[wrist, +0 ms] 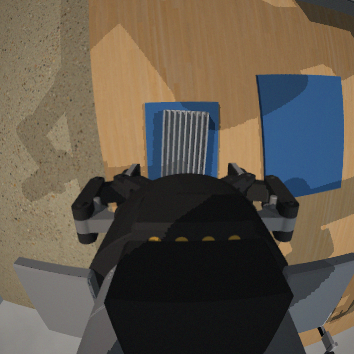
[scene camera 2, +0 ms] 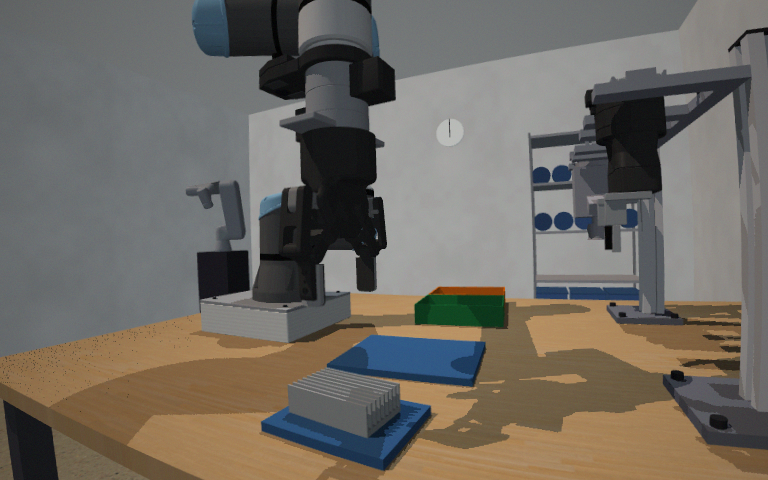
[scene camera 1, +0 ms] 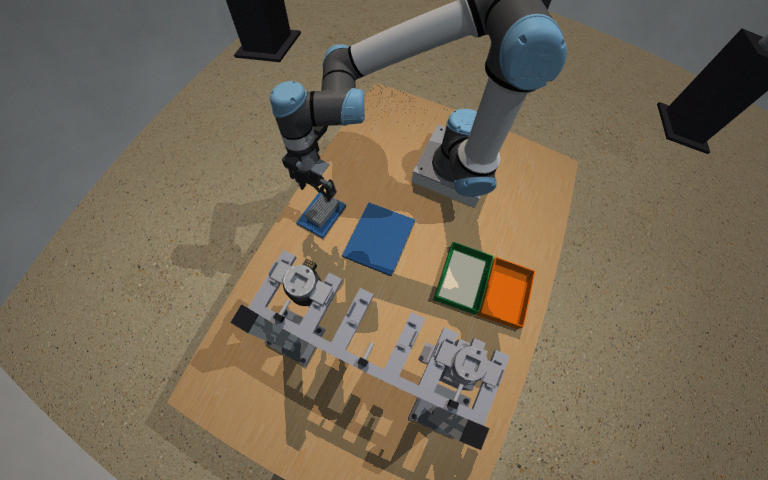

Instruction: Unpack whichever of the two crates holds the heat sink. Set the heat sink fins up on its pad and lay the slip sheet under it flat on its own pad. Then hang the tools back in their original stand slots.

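Pixels of known places: hand at its tool point: point(scene camera 2: 337, 120); arm's base at its link origin: point(scene camera 2: 287, 296).
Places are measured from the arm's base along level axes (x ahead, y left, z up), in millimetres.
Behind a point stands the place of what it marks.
The grey heat sink point(scene camera 1: 321, 211) {x 284, y -381, z -28 mm} point(scene camera 2: 339, 401) {x 280, y -419, z -27 mm} point(wrist: 185, 140) {x 266, y -380, z -49 mm} sits fins up on the small blue pad point(scene camera 1: 323, 232) {x 342, y -358, z -54 mm} point(scene camera 2: 385, 448) {x 329, y -441, z -55 mm} point(wrist: 153, 135) {x 247, y -423, z -55 mm}. My gripper point(scene camera 1: 324, 189) point(scene camera 2: 342, 281) point(wrist: 184, 171), the adaptive one, is open and empty above the heat sink, apart from it. The pale slip sheet point(scene camera 1: 464, 280) {x 380, y 110, z -60 mm} lies on the floor of the green crate point(scene camera 1: 444, 271) {x 381, y 39, z -22 mm} point(scene camera 2: 459, 312) {x 375, y 37, z -36 mm}. The larger blue pad point(scene camera 1: 378, 237) {x 312, y -183, z -54 mm} point(scene camera 2: 413, 356) {x 314, y -198, z -55 mm} point(wrist: 305, 130) {x 298, y -184, z -55 mm} is bare. The tool stand point(scene camera 1: 331, 346) {x 696, y -172, z 277 mm} point(scene camera 2: 756, 226) {x 676, y -347, z 124 mm} has its middle slot empty.
The orange crate point(scene camera 1: 527, 300) {x 405, y 310, z -30 mm} point(scene camera 2: 470, 290) {x 397, y 312, z -32 mm} is empty, against the green one. A black-bodied tool point(scene camera 1: 300, 281) {x 593, y -269, z 283 mm} point(scene camera 2: 631, 141) {x 582, y -300, z 222 mm} hangs in the stand's left slot in scene camera 1. A grey parallel gripper tool point(scene camera 1: 468, 363) {x 664, y 82, z 283 mm} point(scene camera 2: 589, 186) {x 645, y 57, z 215 mm} hangs in the right slot.
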